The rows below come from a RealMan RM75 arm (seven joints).
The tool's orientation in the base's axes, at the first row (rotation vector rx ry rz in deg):
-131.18 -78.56 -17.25
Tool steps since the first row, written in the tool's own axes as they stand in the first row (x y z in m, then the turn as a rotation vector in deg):
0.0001 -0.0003 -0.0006 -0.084 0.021 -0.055
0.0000 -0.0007 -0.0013 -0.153 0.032 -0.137
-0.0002 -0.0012 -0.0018 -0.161 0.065 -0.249
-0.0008 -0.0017 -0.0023 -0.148 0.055 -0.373
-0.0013 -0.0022 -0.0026 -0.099 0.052 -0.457
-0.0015 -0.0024 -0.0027 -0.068 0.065 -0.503
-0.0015 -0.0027 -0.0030 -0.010 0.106 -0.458
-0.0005 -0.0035 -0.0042 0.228 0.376 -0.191
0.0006 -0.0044 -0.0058 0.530 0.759 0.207
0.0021 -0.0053 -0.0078 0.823 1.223 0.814
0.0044 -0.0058 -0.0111 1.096 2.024 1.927
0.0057 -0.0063 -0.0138 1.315 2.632 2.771
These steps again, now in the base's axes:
-0.0002 -0.0001 0.0006 -0.020 -0.100 0.008
-0.0006 -0.0003 0.0013 -0.040 -0.198 0.049
-0.0011 -0.0005 0.0018 -0.010 -0.272 0.135
-0.0018 -0.0010 0.0021 -0.007 -0.318 0.251
-0.0024 -0.0014 0.0023 0.018 -0.319 0.345
-0.0027 -0.0015 0.0024 0.046 -0.322 0.395
-0.0030 -0.0015 0.0027 0.108 -0.272 0.368
-0.0031 -0.0010 0.0044 0.447 -0.067 0.159
-0.0033 -0.0006 0.0065 0.911 0.206 -0.168
-0.0033 0.0000 0.0091 1.431 0.540 -0.703
-0.0025 0.0004 0.0130 2.216 0.968 -1.779
-0.0022 0.0003 0.0161 2.817 1.301 -2.590

